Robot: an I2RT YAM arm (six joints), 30 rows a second.
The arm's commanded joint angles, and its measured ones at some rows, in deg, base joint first. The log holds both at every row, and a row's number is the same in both.
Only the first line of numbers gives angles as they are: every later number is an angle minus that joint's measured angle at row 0.
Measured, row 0:
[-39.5 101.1 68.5 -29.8 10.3 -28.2]
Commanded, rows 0 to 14:
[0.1 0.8 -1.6 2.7 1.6 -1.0]
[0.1 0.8 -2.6 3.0 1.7 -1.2]
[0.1 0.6 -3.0 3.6 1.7 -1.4]
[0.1 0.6 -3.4 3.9 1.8 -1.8]
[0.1 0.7 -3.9 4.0 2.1 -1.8]
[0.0 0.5 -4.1 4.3 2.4 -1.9]
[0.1 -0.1 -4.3 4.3 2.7 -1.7]
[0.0 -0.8 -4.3 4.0 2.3 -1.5]
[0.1 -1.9 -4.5 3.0 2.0 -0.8]
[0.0 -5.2 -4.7 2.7 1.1 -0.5]
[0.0 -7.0 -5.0 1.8 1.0 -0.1]
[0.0 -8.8 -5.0 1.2 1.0 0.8]
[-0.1 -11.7 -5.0 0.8 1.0 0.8]
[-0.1 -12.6 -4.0 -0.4 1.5 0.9]
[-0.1 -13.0 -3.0 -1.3 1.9 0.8]
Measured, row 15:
[0.0 -4.6 -5.8 0.7 1.3 -0.4]
